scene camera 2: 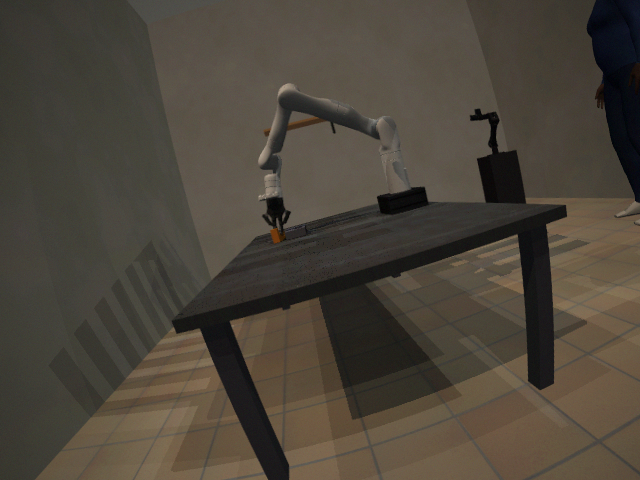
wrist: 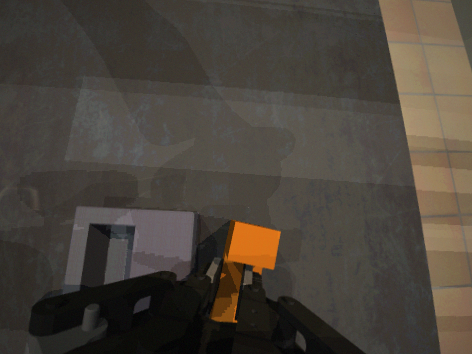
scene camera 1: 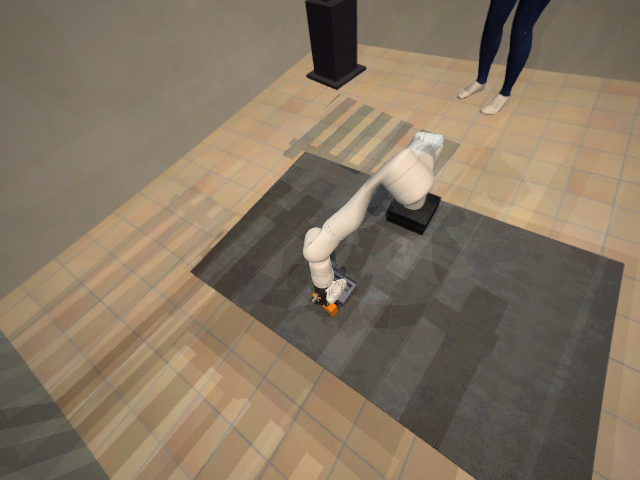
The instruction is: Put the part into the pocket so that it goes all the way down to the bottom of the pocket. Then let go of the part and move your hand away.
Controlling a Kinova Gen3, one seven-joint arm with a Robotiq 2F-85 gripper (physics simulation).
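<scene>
The orange L-shaped part (scene camera 1: 330, 309) (scene camera 2: 277, 236) (wrist: 254, 245) is beside the grey pocket block (scene camera 1: 352, 290) (scene camera 2: 296, 231) (wrist: 165, 227), outside the pocket. In the wrist view it is right of the block, with a narrow gap between them. Its wide end faces up the view, and its narrow section runs back between the fingers. My gripper (scene camera 1: 321, 300) (scene camera 2: 279, 227) (wrist: 231, 273) is shut on this narrow section, low over the table. The part looks turned onto an edge; whether it touches the table is unclear. The pocket's opening shows no part inside; the fingers hide its near end.
The dark table (scene camera 1: 465, 330) (scene camera 2: 361, 248) (wrist: 325, 135) carries the block and the arm's black base (scene camera 1: 413, 212) (scene camera 2: 403, 200). A table edge runs down the right side of the wrist view, with tiled floor beyond. A black pedestal and a person stand away from the table.
</scene>
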